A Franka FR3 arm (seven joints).
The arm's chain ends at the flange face. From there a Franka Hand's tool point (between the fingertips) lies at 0.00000 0.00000 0.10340 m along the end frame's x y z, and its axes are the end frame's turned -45 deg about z.
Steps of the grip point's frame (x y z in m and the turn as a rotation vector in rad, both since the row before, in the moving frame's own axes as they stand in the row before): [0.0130, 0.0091, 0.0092, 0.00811, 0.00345, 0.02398]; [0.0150, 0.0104, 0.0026, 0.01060, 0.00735, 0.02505]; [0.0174, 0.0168, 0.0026, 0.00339, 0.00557, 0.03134]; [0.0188, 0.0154, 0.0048, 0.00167, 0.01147, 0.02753]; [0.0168, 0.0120, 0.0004, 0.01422, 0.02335, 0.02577]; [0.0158, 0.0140, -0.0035, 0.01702, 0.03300, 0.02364]
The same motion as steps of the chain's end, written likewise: [0.0160, -0.0019, 0.0092, 0.00817, -0.00330, 0.02398]; [0.0182, -0.0019, 0.0026, 0.01269, -0.00230, 0.02505]; [0.0240, 0.0002, 0.0026, 0.00634, 0.00154, 0.03134]; [0.0235, -0.0015, 0.0048, 0.00929, 0.00693, 0.02753]; [0.0197, -0.0007, 0.0004, 0.02657, 0.00646, 0.02577]; [0.0199, 0.0024, -0.0034, 0.03537, 0.01130, 0.02364]
